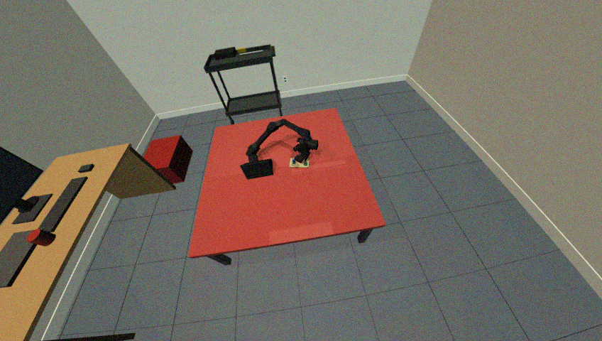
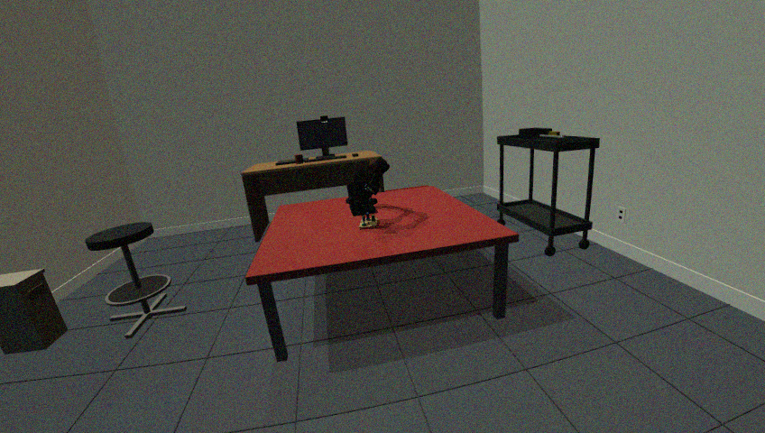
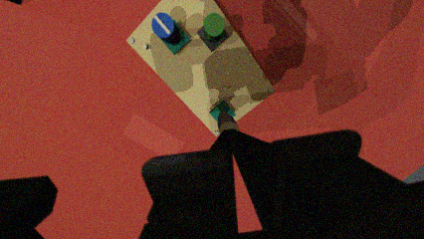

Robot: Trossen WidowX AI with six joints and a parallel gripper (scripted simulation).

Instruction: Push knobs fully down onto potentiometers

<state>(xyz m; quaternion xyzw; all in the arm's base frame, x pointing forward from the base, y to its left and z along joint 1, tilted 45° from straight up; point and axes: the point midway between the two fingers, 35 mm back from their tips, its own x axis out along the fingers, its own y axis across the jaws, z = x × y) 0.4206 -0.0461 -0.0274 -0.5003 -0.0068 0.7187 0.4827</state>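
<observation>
Now: gripper tip 10 mm above the grey knob. The rest, counted from my gripper tip: blue knob (100 mm behind, 40 mm to the left, 30 mm below).
</observation>
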